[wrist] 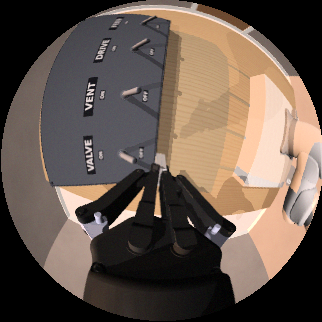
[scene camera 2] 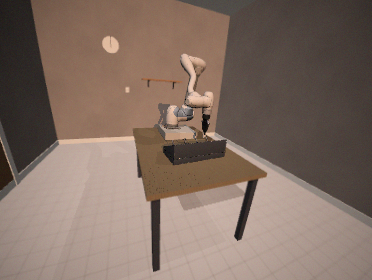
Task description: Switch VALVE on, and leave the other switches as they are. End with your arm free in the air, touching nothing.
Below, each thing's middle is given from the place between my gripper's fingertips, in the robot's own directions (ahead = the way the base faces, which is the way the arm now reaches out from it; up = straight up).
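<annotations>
Dark switch panel [scene camera 2: 184, 153]: 17 cm to the right of my hand, 15 cm ahead of it, 3 cm below it.
</annotations>
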